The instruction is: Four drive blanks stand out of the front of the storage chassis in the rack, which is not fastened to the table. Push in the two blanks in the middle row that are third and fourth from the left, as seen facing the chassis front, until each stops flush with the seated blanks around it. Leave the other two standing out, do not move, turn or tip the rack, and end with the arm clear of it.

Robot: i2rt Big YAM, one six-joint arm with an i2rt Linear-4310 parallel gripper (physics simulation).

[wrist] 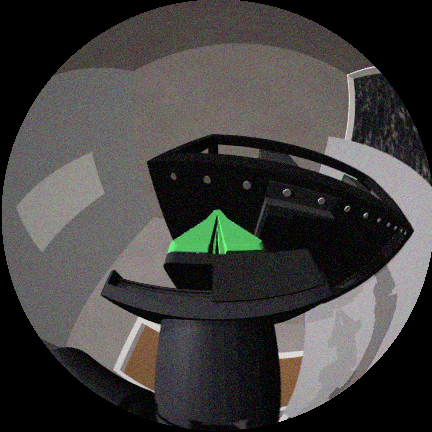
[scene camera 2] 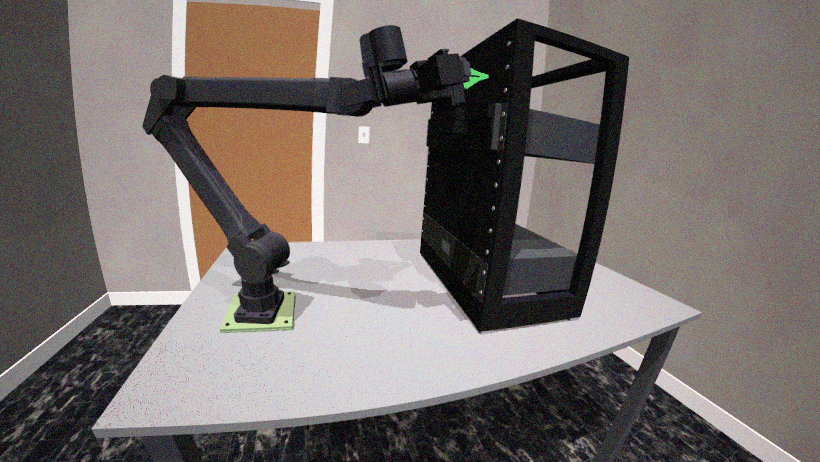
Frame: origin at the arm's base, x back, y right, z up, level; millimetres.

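Where they show: gripper, fingertip midpoint: [wrist: 217,214] [scene camera 2: 486,77]; arm's base, link origin: [scene camera 2: 261,308].
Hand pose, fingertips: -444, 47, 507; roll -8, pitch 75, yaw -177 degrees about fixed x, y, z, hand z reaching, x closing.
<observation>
Each offset is from my fingertips to the top centre of the thing, as dx, dy, dz. "spot": to the spot under its first point. Level surfaces: height alone.
The black rack [scene camera 2: 507,189] [wrist: 230,159] stands upright on the table. The storage chassis sits in its upper part; its ear {spot: -25, +11, -93} [scene camera 2: 497,127] [wrist: 300,206] shows at the near front post, and its dark body {spot: -182, -1, -90} [scene camera 2: 562,136] shows through the rack's open side. The chassis front is too dark to tell single drive blanks or how far any stands out. My gripper [scene camera 2: 486,76] [wrist: 217,214] is shut, with its green fingertips together and nothing between them. It is at the rack's front, near the top and higher than the chassis ear. Whether the tips touch anything cannot be told.
A lower unit [scene camera 2: 542,266] sits at the bottom of the rack, its front panel {-18, -210, -358} [scene camera 2: 453,252] facing the arm. The arm's base stands on a yellow-green plate [scene camera 2: 229,327] on the grey table {dz -519} [scene camera 2: 344,355]. A door [scene camera 2: 252,45] and walls stand behind.
</observation>
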